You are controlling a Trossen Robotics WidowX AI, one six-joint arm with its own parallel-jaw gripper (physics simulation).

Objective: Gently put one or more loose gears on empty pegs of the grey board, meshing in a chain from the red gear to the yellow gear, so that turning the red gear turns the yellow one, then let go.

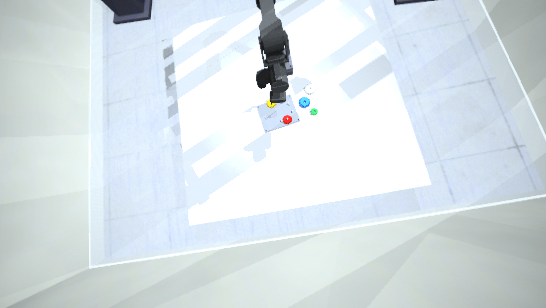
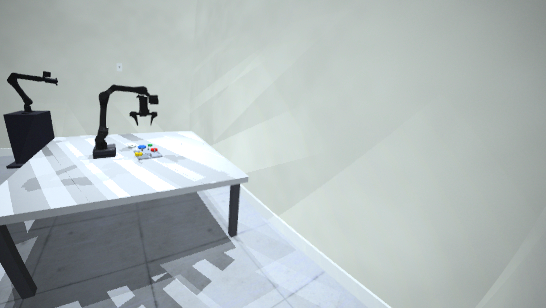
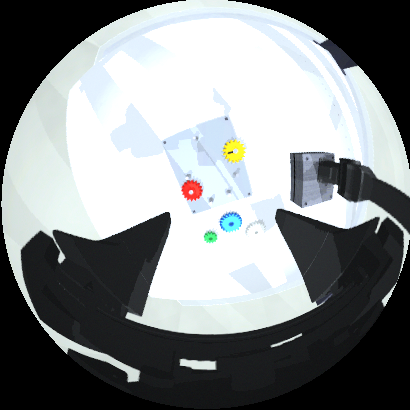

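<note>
The grey board lies on the table, with several bare pegs. The red gear and the yellow gear sit on it, apart from each other. Loose beside the board lie a blue gear, a small green gear and a white gear. My gripper is wide open and empty, pointing down high above the board and gears.
My arm's base stands on the white table, near the board and the white gear. A second arm stands on a dark pedestal behind the table. Bright light and shadow patches cross the table top.
</note>
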